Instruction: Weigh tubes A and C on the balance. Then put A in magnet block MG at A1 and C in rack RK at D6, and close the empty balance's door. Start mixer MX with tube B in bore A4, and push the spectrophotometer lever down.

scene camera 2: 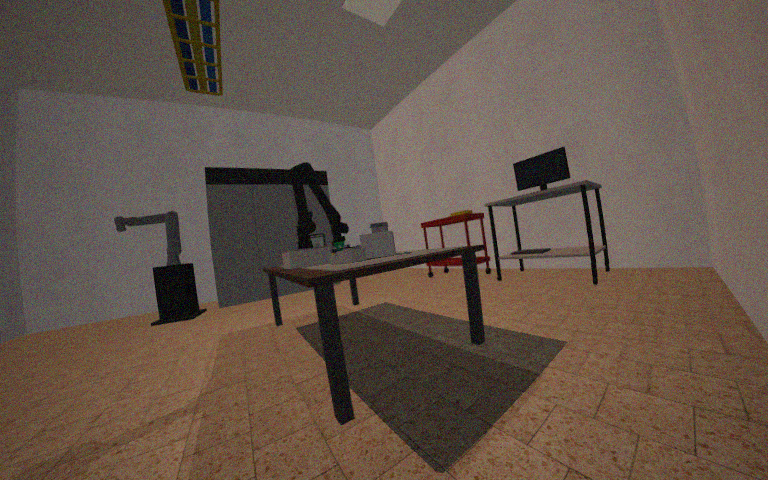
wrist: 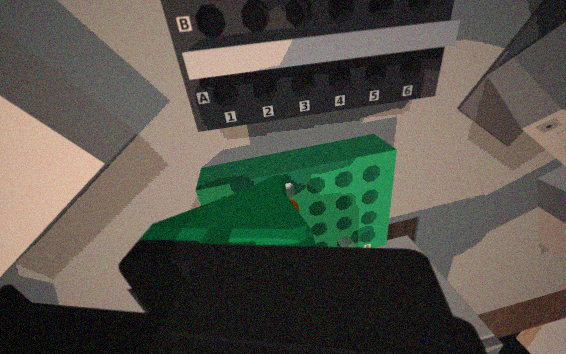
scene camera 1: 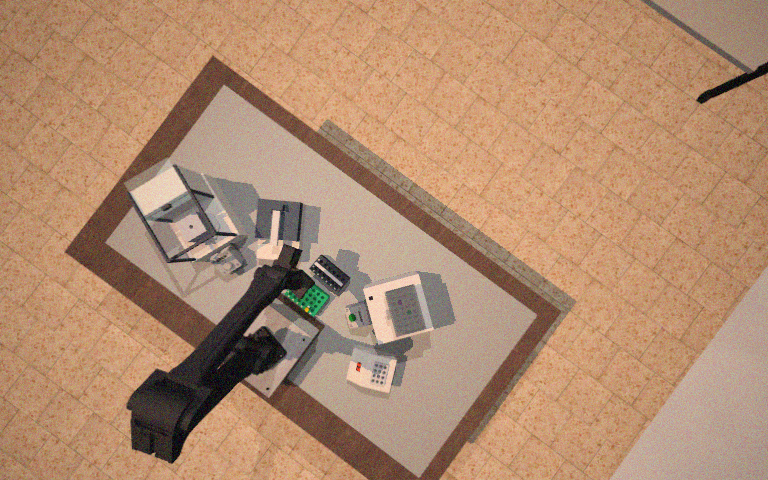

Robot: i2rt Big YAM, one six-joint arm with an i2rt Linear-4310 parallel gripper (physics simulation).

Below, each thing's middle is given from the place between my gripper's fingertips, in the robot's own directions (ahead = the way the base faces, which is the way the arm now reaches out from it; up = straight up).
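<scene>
You'll find the mixer [scene camera 1: 398, 309] 180 mm ahead of my hand, 250 mm to the right of it and 50 mm above it. There's a glass-box balance [scene camera 1: 187, 215] as well, and that one is 130 mm behind my hand, 420 mm to the left of it and 70 mm above it.
</scene>
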